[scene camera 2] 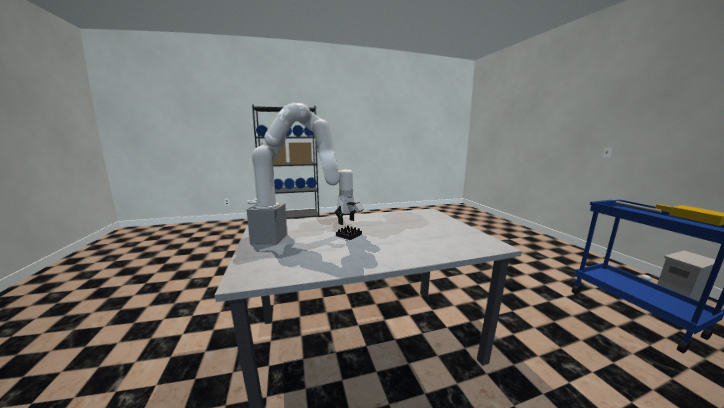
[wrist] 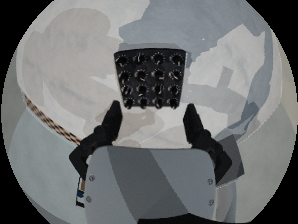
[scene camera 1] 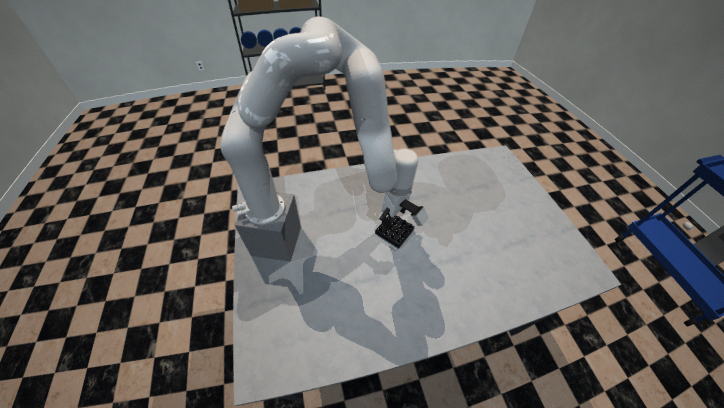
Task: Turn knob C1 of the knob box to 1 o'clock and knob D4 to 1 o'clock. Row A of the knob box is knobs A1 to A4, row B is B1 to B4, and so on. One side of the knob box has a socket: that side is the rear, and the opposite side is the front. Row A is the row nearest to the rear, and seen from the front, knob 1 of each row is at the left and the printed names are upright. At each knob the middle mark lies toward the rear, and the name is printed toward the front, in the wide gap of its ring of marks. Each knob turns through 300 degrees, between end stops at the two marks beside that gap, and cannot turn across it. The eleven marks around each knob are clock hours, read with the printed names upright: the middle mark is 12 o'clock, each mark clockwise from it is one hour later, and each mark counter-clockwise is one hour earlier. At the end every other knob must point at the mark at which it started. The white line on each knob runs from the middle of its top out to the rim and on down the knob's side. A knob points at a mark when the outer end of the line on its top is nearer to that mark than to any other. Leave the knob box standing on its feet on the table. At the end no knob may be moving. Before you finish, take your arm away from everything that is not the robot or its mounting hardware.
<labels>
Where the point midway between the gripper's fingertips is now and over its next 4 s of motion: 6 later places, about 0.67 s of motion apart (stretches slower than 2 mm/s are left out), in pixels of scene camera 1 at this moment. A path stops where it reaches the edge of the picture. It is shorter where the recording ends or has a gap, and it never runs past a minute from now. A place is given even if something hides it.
The gripper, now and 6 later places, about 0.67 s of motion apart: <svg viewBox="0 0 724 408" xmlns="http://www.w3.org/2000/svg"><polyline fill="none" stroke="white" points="393,218 389,216 382,211 384,212 395,214 404,217 409,221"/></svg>
</labels>
